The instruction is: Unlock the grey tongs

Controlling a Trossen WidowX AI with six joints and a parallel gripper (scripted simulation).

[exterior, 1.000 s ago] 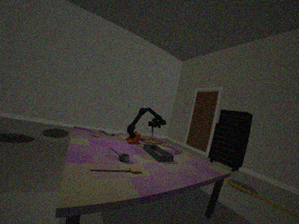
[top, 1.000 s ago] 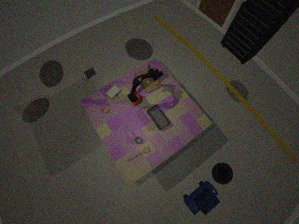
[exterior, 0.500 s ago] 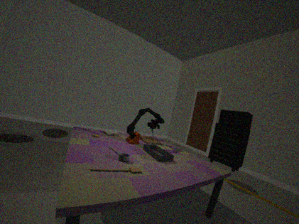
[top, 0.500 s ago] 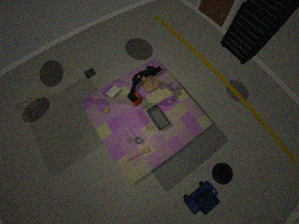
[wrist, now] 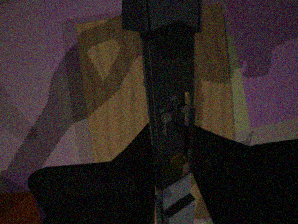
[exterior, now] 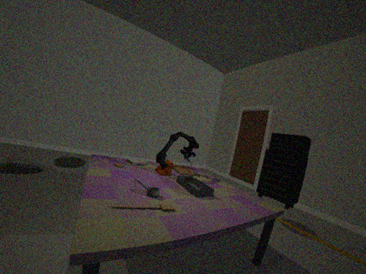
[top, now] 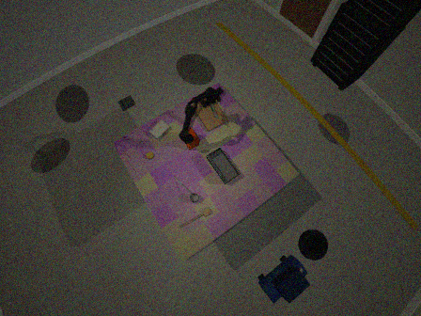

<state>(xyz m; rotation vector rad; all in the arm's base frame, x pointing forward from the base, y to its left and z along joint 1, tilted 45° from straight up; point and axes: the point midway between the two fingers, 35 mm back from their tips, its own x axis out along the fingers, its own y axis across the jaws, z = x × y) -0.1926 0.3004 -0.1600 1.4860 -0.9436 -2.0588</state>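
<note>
My gripper tip is now 2 cm short of the yellow lock piece and 3 cm below it. Round my gripper tip: white block (8 cm behind, 53 cm to the right, 12 cm below); wooden board (2 cm ahead, 12 cm below); roasting tin (57 cm ahead, 20 cm to the right, 11 cm below).
</note>
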